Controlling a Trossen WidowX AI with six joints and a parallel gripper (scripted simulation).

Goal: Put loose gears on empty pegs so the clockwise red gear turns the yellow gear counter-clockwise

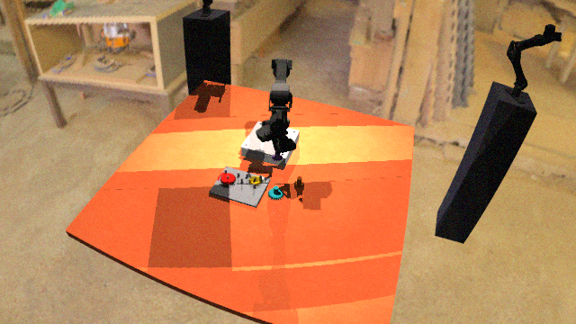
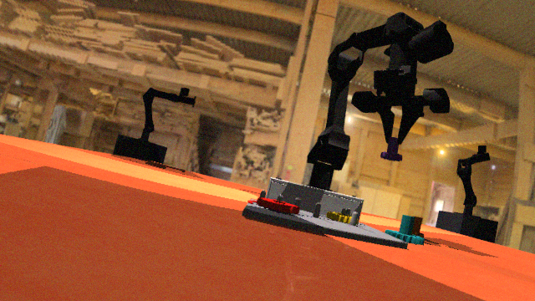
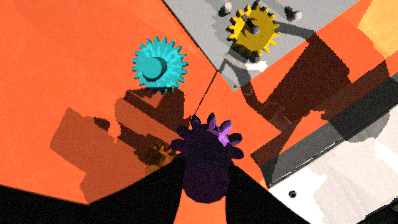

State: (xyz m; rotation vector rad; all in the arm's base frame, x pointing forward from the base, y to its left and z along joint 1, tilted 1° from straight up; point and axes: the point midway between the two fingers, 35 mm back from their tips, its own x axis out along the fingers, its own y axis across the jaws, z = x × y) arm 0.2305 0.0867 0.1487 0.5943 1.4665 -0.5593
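My gripper tip is 8 cm short of the red gear, 19 cm to the left of it and 15 cm above it. From my gripper tip the other things lie so: yellow gear: 4 cm ahead, 8 cm to the right, 15 cm below; purple gear: 1 cm below; cyan gear: 6 cm ahead, 3 cm to the left, 15 cm below.
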